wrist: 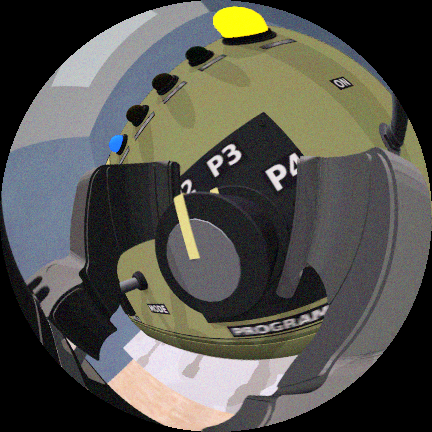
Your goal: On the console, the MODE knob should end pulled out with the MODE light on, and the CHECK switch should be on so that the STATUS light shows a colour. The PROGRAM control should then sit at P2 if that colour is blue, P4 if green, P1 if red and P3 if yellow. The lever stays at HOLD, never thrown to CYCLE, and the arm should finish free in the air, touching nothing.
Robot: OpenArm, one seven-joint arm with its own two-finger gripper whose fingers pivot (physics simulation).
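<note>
The PROGRAM knob [203, 260], black with a grey face and cream pointer, stands between the fingers of my gripper [232, 222], which is shut on it. The cream mark at its base lies around P2 and P3; the exact setting is unclear. P4 is partly hidden by the right finger. The MODE knob's collar [141, 281] and a grey shaft [129, 285] show; its head is hidden behind the left finger. A large lamp [240, 22] glows yellow and a small lamp [117, 143] glows blue; their labels are unreadable. A dark switch part [399, 120] stands near the ON label [341, 83].
The olive console [295, 100] fills the middle of the view. Three dark unlit lamps [199, 55] [164, 83] [136, 115] stand between the two lit ones. A pale surface [170, 367] and a wood-coloured one [155, 395] lie below the console. The HOLD and CYCLE markings do not show.
</note>
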